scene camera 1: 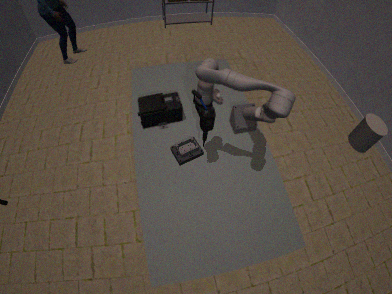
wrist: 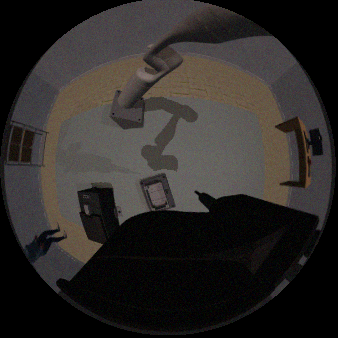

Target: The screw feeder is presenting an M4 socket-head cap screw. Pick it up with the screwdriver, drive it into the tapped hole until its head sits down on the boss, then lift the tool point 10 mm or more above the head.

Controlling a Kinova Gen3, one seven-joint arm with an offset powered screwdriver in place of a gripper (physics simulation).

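The screwdriver (scene camera 1: 204, 143) (wrist: 198, 194) hangs with its thin bit pointing down in the scene view, beside the right edge of the workpiece. The workpiece, a low dark grey block (scene camera 1: 183, 159) (wrist: 171, 199) with a pale inset (scene camera 1: 188, 148) (wrist: 157, 194), lies flat on the mat. In the wrist view the bit tip is to the right of the block, apart from it. The black screw feeder (scene camera 1: 161, 110) (wrist: 96, 200) stands behind and left of the block in the scene view. The screw, the tapped hole and the boss are too small to make out. Whether the bit carries a screw cannot be told.
The arm's base plate (scene camera 1: 238, 123) (wrist: 120, 116) sits on the grey mat (scene camera 1: 215, 210) (wrist: 225, 145). A grey cylinder (scene camera 1: 366, 134) stands at the right wall. A person (scene camera 1: 62, 29) (wrist: 39, 245), a rack (scene camera 1: 188, 22) (wrist: 25, 163) and an orange table (wrist: 302, 155) are farther off.
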